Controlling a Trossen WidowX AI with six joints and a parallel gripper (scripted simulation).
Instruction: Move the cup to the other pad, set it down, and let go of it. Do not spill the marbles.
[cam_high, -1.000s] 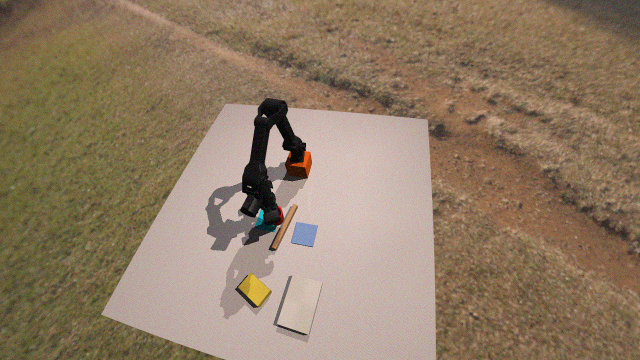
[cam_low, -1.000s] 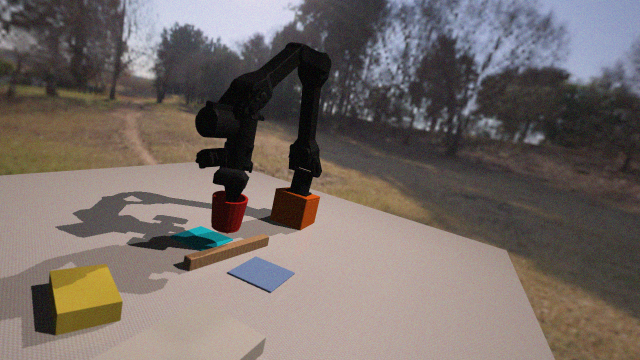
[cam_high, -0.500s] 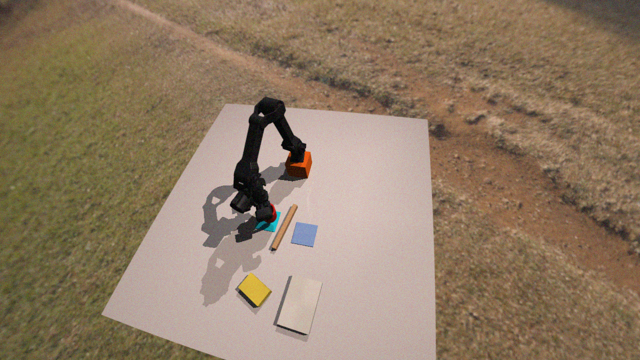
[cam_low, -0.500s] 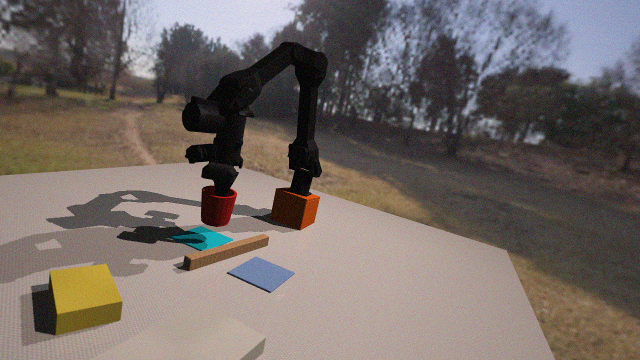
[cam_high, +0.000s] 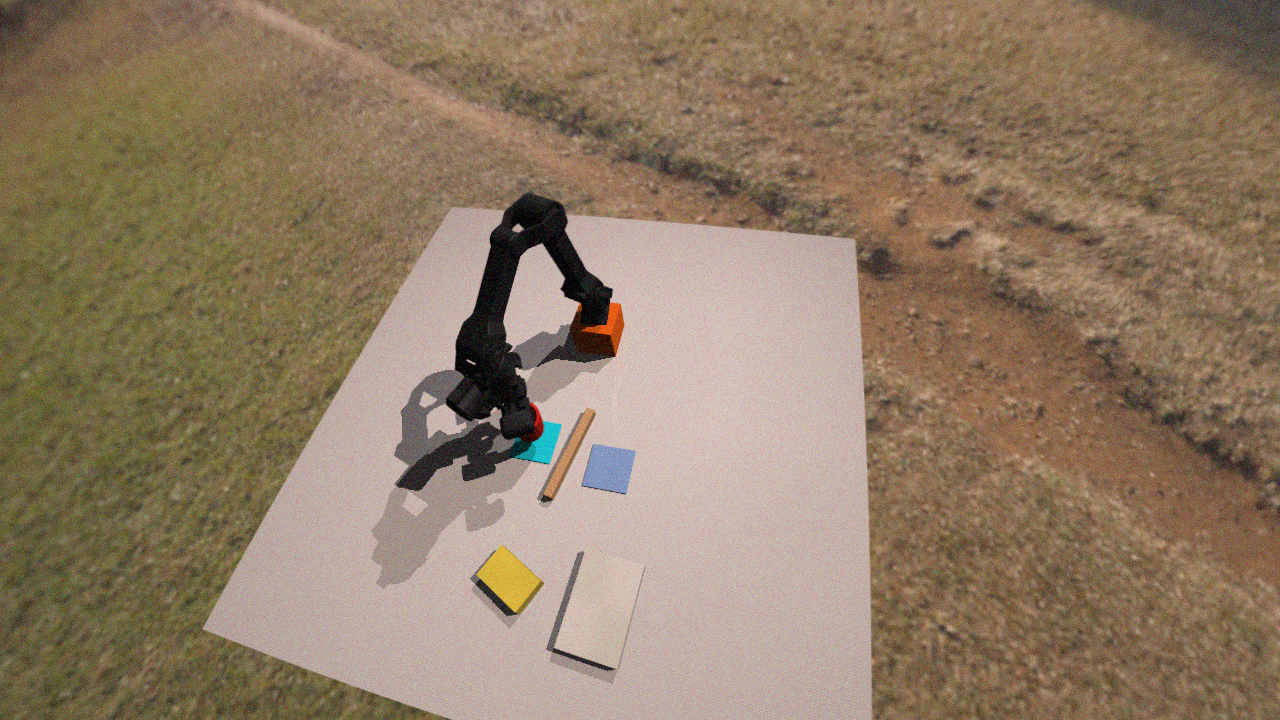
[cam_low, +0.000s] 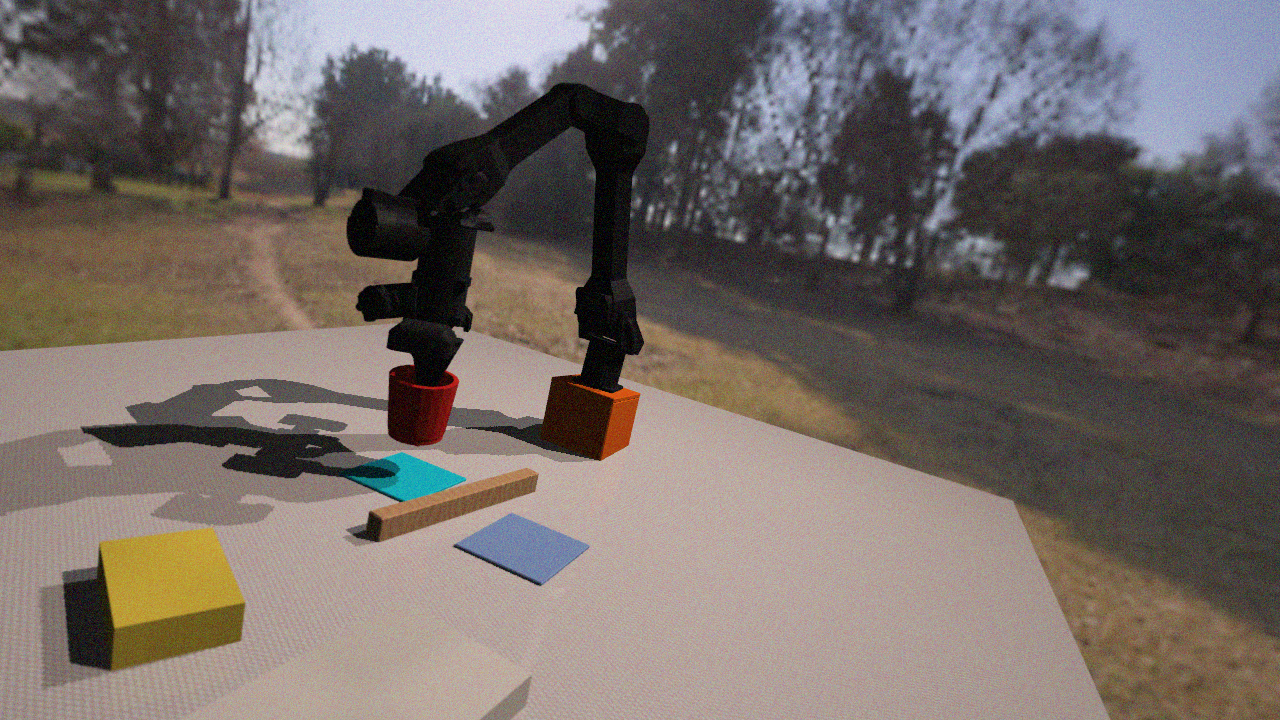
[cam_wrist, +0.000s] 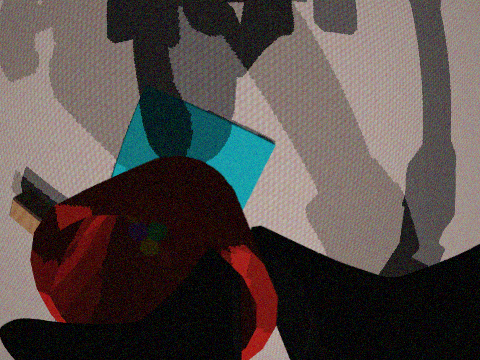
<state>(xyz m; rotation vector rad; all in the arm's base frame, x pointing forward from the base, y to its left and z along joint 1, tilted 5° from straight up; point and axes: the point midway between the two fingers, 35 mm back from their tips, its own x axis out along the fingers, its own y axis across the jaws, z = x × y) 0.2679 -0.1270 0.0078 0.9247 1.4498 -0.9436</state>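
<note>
Right now my gripper tip is 3 cm short of the cyan pad, 1 cm to the right of it and 10 cm above it. The rest, counted from my gripper tip: blue pad: 9 cm ahead, 19 cm to the left, 10 cm below; then red cup: 3 cm ahead, 1 cm to the left; then wooden bar: 6 cm ahead, 10 cm to the left, 9 cm below.
</note>
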